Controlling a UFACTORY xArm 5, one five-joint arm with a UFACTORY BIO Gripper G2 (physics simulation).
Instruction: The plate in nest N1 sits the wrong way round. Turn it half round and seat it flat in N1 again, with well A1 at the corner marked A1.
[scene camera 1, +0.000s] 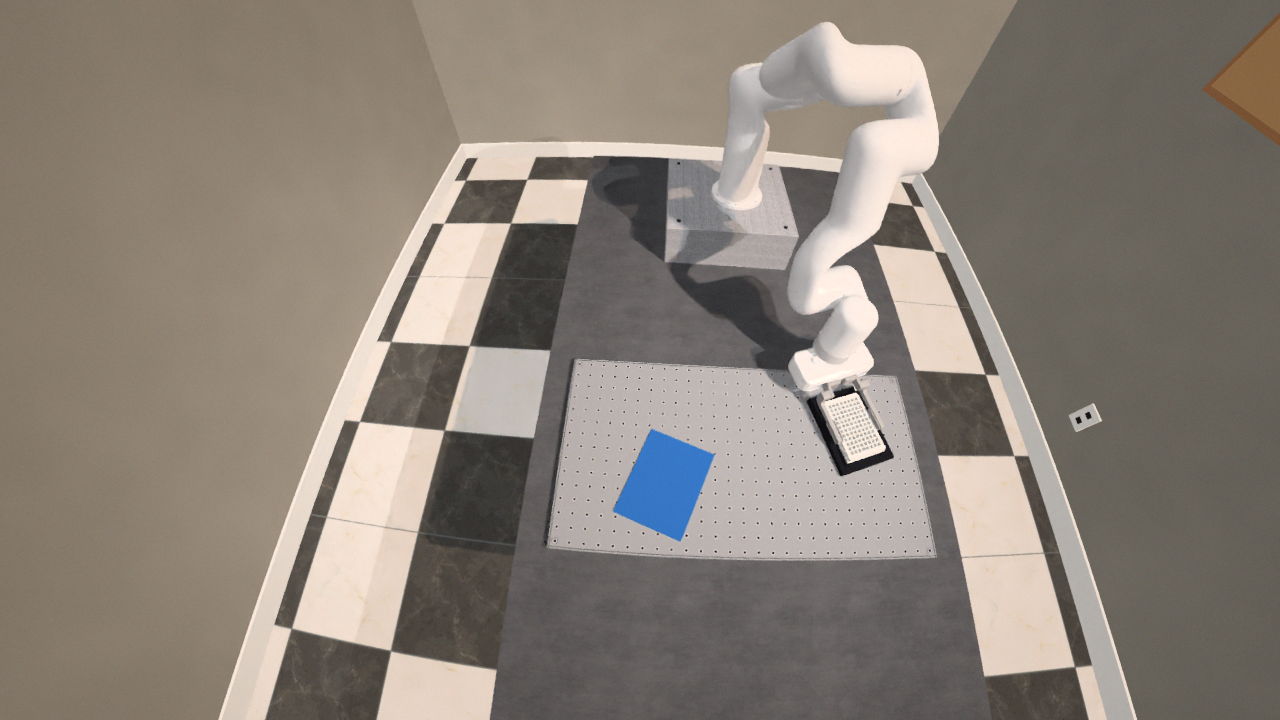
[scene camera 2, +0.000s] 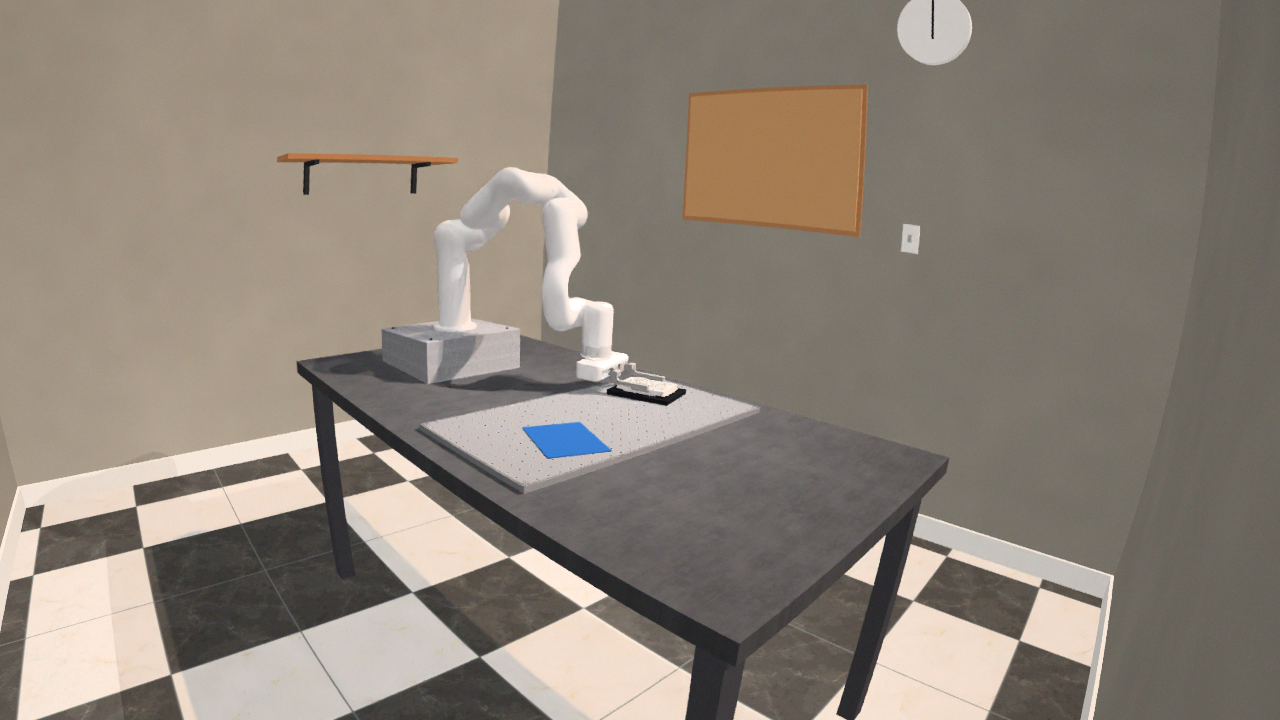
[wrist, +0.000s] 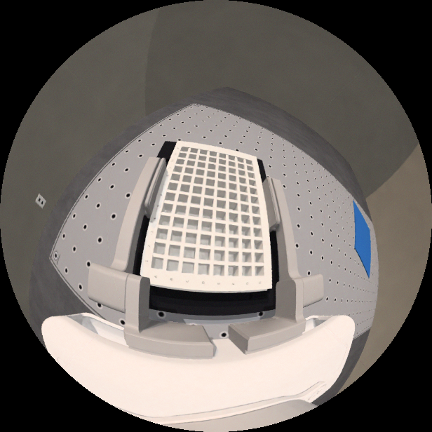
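Note:
The white well plate (scene camera 1: 856, 429) (scene camera 2: 651, 387) (wrist: 215, 215) lies at the black nest N1 (scene camera 1: 866, 464) (scene camera 2: 671, 399) (wrist: 210, 304), wells up. It looks level; whether it rests fully down in the nest is not clear. Small marks on its near and left rims in the wrist view are too faint to read. My gripper (scene camera 1: 854, 423) (scene camera 2: 646, 383) (wrist: 214, 194) reaches along the plate's two long sides, and its finger pads press on them, shut on the plate. The nest's A1 label does not show; the near left corner of the nest is partly behind my left finger in the wrist view.
The nest stands on a grey perforated board (scene camera 1: 760, 528) (scene camera 2: 501, 447) on the dark table (scene camera 1: 733, 626) (scene camera 2: 760, 528). A flat blue rectangle (scene camera 1: 664, 485) (scene camera 2: 566, 439) (wrist: 362, 242) lies on the same board, away from the nest. The arm's grey base block (scene camera 1: 729, 250) (scene camera 2: 474, 353) stands behind the board.

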